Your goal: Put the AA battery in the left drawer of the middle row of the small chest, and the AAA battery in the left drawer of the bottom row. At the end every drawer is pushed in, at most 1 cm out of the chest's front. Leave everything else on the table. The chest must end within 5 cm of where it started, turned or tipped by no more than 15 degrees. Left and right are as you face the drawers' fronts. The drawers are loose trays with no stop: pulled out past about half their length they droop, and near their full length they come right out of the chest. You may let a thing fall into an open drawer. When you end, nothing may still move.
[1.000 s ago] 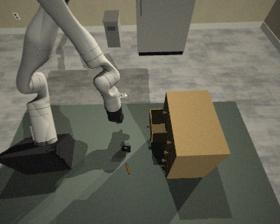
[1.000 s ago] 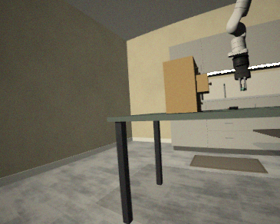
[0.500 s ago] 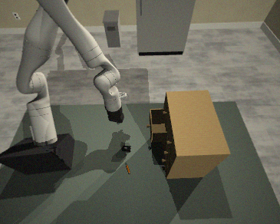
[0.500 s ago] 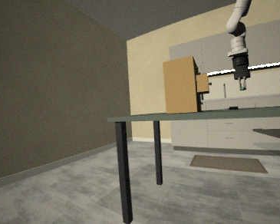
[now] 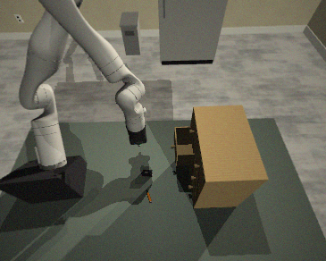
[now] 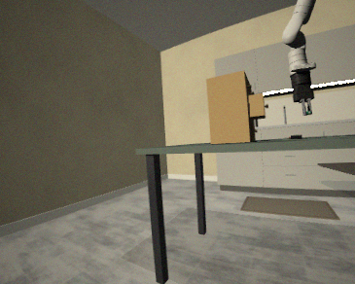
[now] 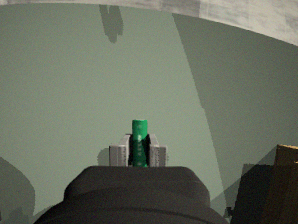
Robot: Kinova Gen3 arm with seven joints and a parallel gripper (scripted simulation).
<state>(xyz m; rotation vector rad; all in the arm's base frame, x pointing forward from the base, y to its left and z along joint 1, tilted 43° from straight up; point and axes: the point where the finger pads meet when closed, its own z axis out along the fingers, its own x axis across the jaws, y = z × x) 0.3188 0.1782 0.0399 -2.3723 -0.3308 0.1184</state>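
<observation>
Now: the small black block 5 cm ahead of my hand, 12 cm to the right of it and 11 cm below it. Round my hand: thin orange battery: 6 cm ahead, 23 cm to the right, 11 cm below; then green battery: 1 cm below.
</observation>
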